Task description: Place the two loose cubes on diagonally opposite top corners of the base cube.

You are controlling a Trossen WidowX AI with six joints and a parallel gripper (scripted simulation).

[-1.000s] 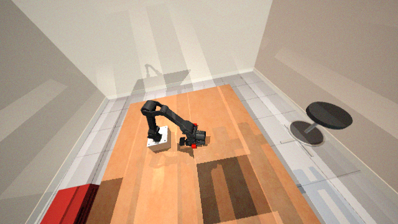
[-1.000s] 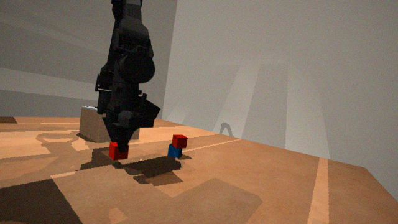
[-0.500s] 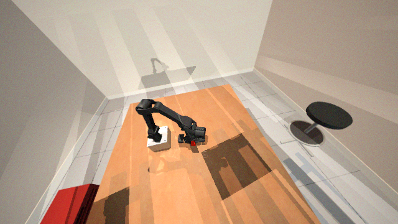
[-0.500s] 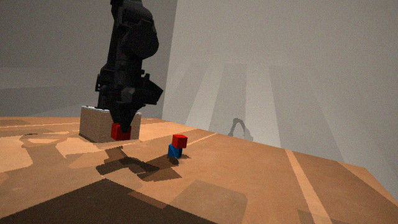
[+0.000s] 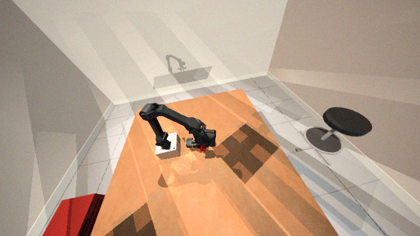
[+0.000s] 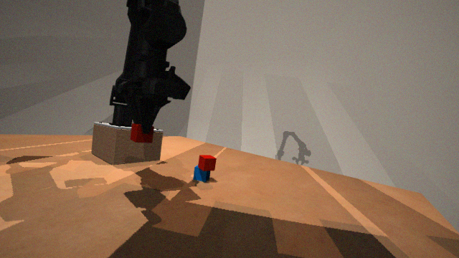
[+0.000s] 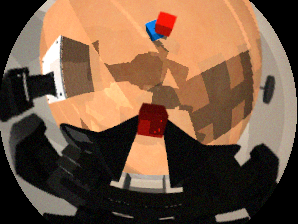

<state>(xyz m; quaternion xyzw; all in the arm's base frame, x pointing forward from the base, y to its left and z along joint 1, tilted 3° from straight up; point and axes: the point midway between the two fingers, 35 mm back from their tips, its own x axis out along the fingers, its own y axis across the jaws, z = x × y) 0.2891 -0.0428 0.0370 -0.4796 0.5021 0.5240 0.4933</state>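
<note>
My gripper tip is now 2 cm past the blue cube, 18 cm to the right of it and 10 cm above it.
</note>
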